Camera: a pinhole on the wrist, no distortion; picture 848 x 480 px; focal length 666.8 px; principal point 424.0 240.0 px. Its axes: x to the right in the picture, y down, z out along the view. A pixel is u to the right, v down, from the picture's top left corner.
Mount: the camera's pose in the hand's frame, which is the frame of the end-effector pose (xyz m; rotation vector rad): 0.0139 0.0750 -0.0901 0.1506 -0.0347 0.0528
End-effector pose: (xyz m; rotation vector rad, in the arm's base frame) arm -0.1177 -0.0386 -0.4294 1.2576 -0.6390 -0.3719
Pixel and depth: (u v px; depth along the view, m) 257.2 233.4 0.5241
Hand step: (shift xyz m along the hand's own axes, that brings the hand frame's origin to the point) -0.1327 -0.0157 0.4219
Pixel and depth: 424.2 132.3 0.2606
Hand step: 0.0083 -0.0059 0.1611
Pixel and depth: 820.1 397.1 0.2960
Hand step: 0.1765 0.1080 0.2195
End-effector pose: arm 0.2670 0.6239 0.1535 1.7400 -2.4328 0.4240
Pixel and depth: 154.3 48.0 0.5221
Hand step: -0.2045 -0.1627 0.3952
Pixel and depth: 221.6 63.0 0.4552
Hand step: -0.1312 -0.1199 0.3363
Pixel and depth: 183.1 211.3 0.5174
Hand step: -0.1872 -0.0344 0.4106
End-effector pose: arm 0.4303 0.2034 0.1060 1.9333 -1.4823 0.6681
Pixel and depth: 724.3 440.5 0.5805
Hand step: 0.2474 0.1728 0.5196
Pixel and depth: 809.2 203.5 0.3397
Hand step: 0.2004 0.0152 0.2503
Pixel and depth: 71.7 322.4 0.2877
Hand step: -0.1486 0.0591 0.1936
